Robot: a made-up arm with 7 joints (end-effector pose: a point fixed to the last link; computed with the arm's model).
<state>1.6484 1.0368 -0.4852 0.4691 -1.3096 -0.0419 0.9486</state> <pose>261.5 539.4 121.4 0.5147 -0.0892 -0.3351 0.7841</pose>
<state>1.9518 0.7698 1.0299 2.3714 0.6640 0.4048 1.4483</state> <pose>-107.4 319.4 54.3 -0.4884 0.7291 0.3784 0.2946</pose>
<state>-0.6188 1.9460 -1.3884 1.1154 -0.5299 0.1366 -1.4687</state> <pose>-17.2 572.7 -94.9 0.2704 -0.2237 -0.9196 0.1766</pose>
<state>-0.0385 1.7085 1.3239 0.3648 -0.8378 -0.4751 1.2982</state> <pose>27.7 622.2 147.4 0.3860 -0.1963 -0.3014 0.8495</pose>
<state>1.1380 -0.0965 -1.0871 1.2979 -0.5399 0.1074 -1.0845</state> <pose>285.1 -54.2 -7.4 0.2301 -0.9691 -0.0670 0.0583</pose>
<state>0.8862 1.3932 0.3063 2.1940 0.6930 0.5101 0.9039</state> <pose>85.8 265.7 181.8 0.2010 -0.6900 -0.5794 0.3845</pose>
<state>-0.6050 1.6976 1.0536 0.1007 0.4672 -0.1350 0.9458</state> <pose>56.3 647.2 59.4 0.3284 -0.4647 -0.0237 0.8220</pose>
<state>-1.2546 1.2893 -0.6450 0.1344 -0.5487 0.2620 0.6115</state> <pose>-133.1 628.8 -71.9 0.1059 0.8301 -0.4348 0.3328</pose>
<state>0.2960 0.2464 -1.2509 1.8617 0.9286 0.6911 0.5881</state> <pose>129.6 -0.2 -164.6 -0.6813 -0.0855 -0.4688 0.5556</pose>
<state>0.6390 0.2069 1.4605 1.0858 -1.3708 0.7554 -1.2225</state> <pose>187.2 472.4 -210.8 0.8185 0.2027 0.3533 0.4052</pose>
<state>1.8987 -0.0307 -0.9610 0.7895 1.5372 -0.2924 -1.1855</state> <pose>335.1 28.3 222.2 -0.2092 -0.7428 0.3932 0.5000</pose>
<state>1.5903 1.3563 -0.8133 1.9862 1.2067 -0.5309 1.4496</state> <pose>184.9 263.0 162.1 0.1052 0.5297 0.8416 0.0133</pose>
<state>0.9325 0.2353 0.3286 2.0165 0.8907 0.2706 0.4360</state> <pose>198.3 283.4 120.8 -0.2963 -0.9397 -0.1379 0.1011</pose>
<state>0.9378 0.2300 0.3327 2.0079 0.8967 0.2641 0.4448</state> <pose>199.8 284.5 121.1 -0.3006 -0.9391 -0.1369 0.0950</pose>
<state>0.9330 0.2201 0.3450 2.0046 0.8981 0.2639 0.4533</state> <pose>200.9 286.5 119.0 -0.3033 -0.9391 -0.1323 0.0931</pose>
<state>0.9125 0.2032 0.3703 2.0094 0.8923 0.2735 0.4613</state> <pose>201.4 289.9 113.1 -0.3035 -0.9399 -0.1221 0.0982</pose>
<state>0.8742 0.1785 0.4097 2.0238 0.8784 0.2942 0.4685</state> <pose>200.8 294.6 102.9 -0.3006 -0.9413 -0.1055 0.1118</pose>
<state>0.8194 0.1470 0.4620 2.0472 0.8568 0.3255 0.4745</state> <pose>198.8 300.5 88.6 -0.2937 -0.9428 -0.0825 0.1345</pose>
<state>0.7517 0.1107 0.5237 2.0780 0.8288 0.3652 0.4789</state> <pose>194.6 306.8 71.2 -0.2826 -0.9433 -0.0542 0.1656</pose>
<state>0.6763 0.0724 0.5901 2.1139 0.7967 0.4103 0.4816</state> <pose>187.9 312.9 52.3 -0.2674 -0.9416 -0.0226 0.2035</pose>
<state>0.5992 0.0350 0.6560 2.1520 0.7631 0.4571 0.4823</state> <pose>179.1 318.1 33.8 -0.2491 -0.9369 0.0099 0.2450</pose>
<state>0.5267 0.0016 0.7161 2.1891 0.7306 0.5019 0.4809</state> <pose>169.0 321.9 17.6 -0.2291 -0.9295 0.0404 0.2863</pose>
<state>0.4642 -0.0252 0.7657 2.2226 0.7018 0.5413 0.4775</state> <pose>159.0 324.2 5.1 -0.2095 -0.9204 0.0661 0.3235</pose>
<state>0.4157 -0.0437 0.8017 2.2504 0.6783 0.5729 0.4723</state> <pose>150.4 325.2 -3.2 -0.1924 -0.9115 0.0853 0.3534</pose>
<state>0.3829 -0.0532 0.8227 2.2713 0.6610 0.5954 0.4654</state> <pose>144.4 325.2 -7.6 -0.1790 -0.9045 0.0971 0.3747</pose>
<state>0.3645 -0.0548 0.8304 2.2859 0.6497 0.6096 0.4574</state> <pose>140.7 324.5 -8.8 -0.1697 -0.9003 0.1021 0.3876</pose>
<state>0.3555 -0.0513 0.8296 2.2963 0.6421 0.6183 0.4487</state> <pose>138.8 323.4 -8.1 -0.1631 -0.8982 0.1029 0.3951</pose>
